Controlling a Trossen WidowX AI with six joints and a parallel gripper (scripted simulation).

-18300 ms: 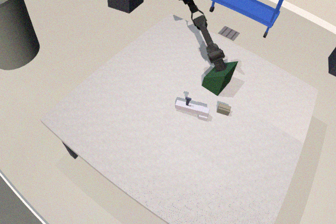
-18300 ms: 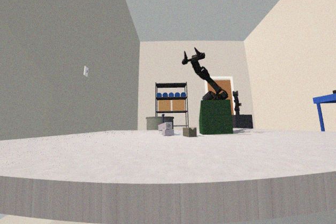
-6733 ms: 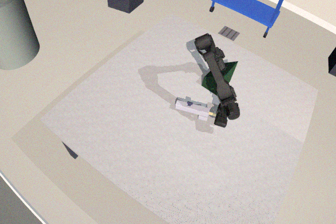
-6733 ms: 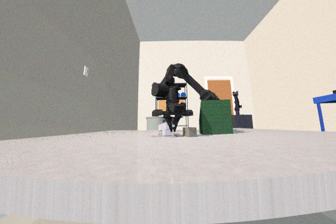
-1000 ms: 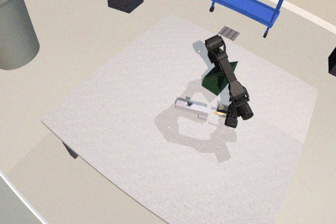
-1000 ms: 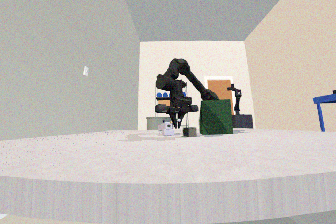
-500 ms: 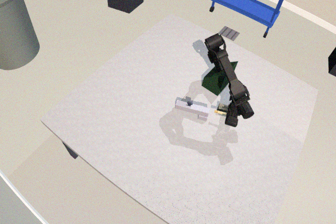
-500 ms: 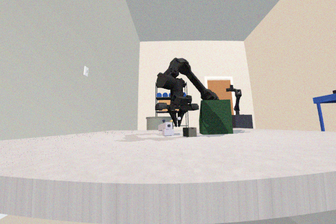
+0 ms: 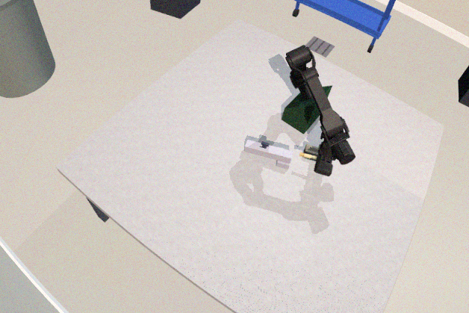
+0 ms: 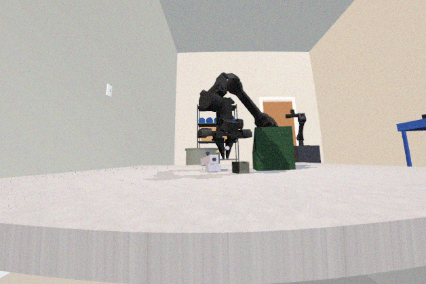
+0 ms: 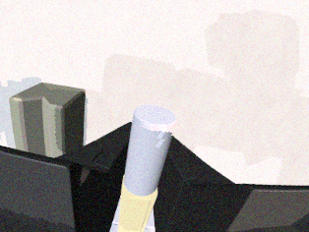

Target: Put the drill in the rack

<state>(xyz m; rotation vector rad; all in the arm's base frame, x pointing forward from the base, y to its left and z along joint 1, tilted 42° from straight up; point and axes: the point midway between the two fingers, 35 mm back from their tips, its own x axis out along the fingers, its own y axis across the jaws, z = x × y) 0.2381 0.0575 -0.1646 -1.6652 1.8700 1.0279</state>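
My gripper tip is 6 cm past the rack, 4 cm to the left of it and 3 cm above it. The rest, counted from my gripper tip: drill (1 cm ahead, 4 cm to the right, 3 cm above); then housing (4 cm ahead, 20 cm to the right, 2 cm below); then key (4 cm ahead, 22 cm to the right).
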